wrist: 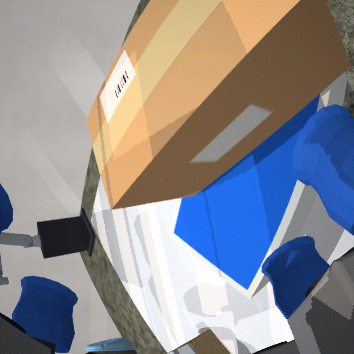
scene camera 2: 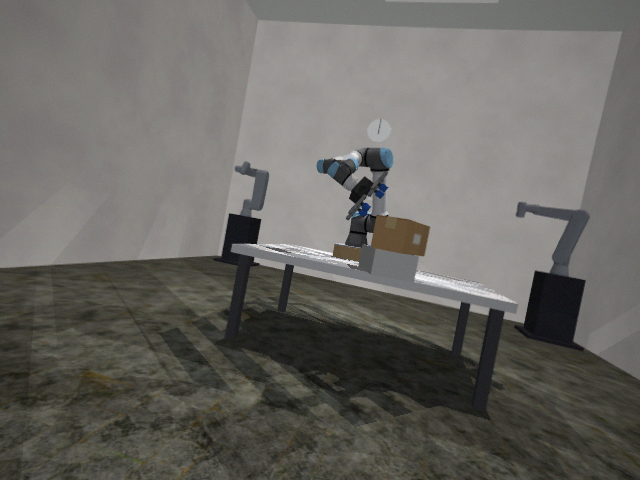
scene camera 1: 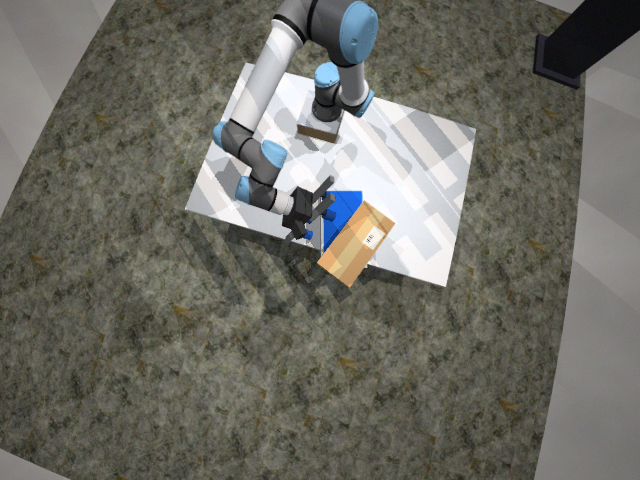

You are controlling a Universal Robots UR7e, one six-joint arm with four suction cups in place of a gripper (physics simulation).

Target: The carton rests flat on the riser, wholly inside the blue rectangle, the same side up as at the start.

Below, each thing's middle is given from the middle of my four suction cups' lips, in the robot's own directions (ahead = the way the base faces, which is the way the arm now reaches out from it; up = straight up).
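Scene:
Brown carton (scene camera 1: pixel 351 250): from my suction cup, 3 cm ahead, 15 cm below, 16 cm to the left.

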